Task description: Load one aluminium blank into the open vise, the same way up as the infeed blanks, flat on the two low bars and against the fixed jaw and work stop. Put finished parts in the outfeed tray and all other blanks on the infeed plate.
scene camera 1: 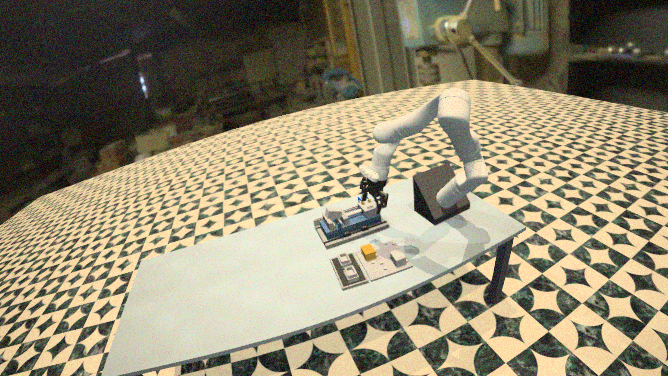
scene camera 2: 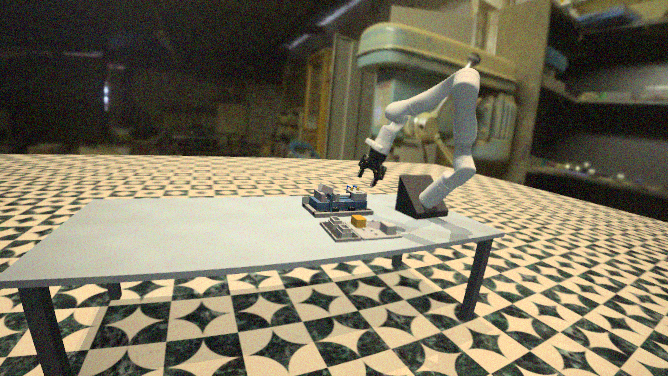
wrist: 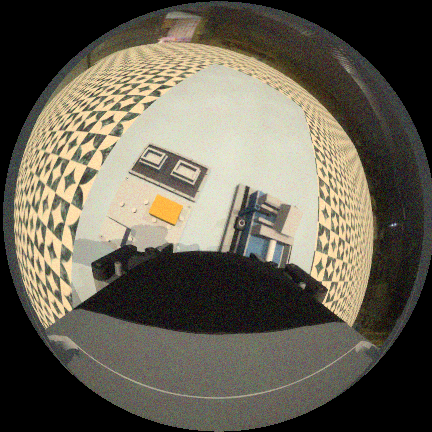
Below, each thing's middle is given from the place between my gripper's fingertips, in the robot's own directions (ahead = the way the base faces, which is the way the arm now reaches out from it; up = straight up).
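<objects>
Infeed plate (scene camera 1: pixel 376 270): 170 mm below my hand, 130 mm to the left of it, 10 mm ahead of it.
</objects>
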